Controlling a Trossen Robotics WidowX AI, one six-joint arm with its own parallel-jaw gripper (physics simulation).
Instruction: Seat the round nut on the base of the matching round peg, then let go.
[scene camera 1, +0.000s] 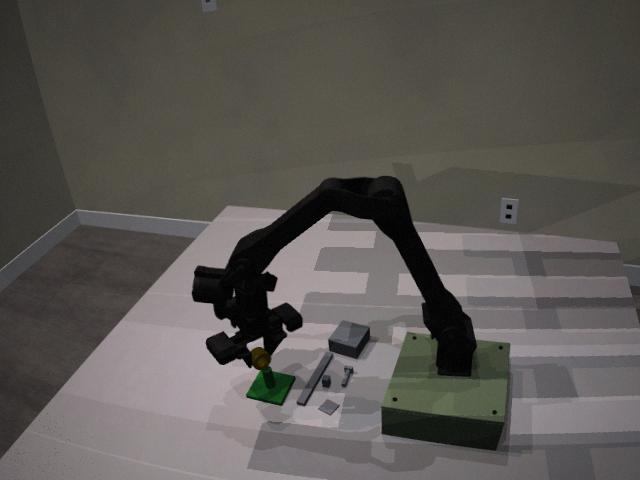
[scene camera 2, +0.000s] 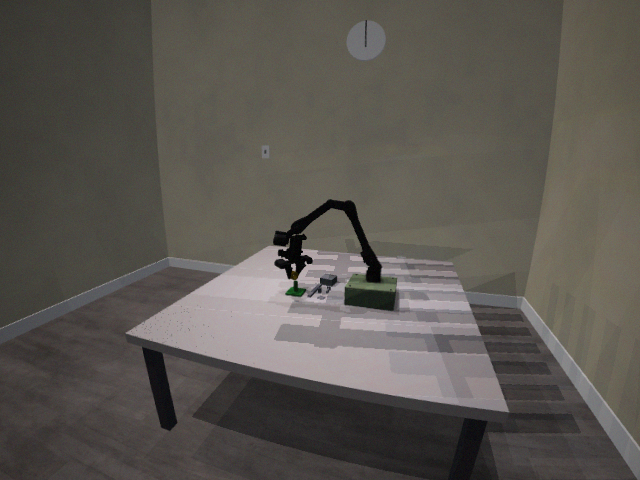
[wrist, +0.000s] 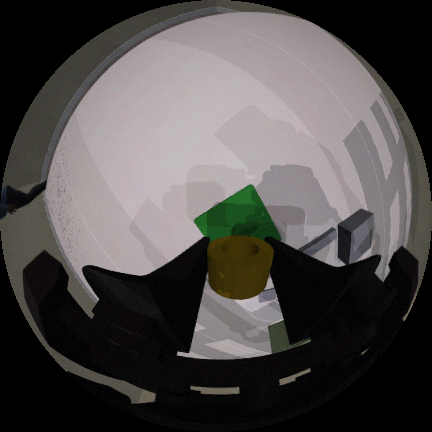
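Note:
My gripper (scene camera 1: 260, 357) (scene camera 2: 294, 275) (wrist: 236, 242) is shut on the round nut, a thick yellow-brown ring (scene camera 1: 254, 359) (scene camera 2: 294, 275) (wrist: 239, 277) held between the fingertips. The nut's round face is turned toward scene camera 1. The green round peg (scene camera 1: 269, 379) (scene camera 2: 295, 285) stands upright on its square green base (scene camera 1: 281, 393) (scene camera 2: 301, 292) (wrist: 225, 215). The nut is above the base, near the peg's top; it overlaps the top in scene camera 1, and a small gap shows in scene camera 2. In the wrist view the nut hides most or all of the peg.
A grey block (scene camera 1: 349, 338) (scene camera 2: 328, 280) (wrist: 356, 236), a long grey bar (scene camera 1: 315, 379) (scene camera 2: 314, 290), a small grey cube (scene camera 1: 326, 380), a grey bolt (scene camera 1: 347, 376) and a flat grey square (scene camera 1: 328, 407) lie between the peg base and the arm's green pedestal (scene camera 1: 444, 382) (scene camera 2: 370, 296).

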